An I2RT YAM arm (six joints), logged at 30 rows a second.
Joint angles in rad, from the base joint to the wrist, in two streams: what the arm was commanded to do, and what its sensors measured. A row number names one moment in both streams.
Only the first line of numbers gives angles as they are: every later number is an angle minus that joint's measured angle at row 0.
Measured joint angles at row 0:
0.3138, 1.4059, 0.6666, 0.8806, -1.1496, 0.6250
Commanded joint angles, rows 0 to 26:
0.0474, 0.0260, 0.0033, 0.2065, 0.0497, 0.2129
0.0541, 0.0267, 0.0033, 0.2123, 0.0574, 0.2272
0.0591, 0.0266, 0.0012, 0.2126, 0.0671, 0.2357
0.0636, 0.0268, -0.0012, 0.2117, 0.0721, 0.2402
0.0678, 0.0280, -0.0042, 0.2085, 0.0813, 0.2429
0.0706, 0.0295, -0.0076, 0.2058, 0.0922, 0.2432
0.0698, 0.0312, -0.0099, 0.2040, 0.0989, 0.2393
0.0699, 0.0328, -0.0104, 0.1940, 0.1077, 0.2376
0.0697, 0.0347, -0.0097, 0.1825, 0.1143, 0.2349
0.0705, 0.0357, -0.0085, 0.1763, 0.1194, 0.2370
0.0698, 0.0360, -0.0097, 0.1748, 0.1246, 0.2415
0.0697, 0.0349, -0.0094, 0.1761, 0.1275, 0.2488
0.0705, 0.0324, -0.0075, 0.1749, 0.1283, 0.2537
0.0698, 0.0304, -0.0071, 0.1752, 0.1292, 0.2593
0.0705, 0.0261, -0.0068, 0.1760, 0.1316, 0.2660
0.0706, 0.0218, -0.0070, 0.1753, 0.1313, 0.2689
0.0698, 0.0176, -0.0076, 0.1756, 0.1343, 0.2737
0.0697, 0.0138, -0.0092, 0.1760, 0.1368, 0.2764
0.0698, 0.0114, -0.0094, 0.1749, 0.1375, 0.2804
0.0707, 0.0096, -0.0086, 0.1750, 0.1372, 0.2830
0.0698, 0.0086, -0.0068, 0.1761, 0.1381, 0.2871
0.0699, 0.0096, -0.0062, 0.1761, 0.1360, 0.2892
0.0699, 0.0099, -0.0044, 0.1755, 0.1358, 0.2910
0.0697, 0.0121, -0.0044, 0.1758, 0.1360, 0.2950
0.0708, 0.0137, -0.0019, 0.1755, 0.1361, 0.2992
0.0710, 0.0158, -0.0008, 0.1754, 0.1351, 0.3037
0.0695, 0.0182, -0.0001, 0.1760, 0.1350, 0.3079
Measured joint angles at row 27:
0.0667, 0.0366, -0.0103, 0.1252, 0.1328, 0.2804
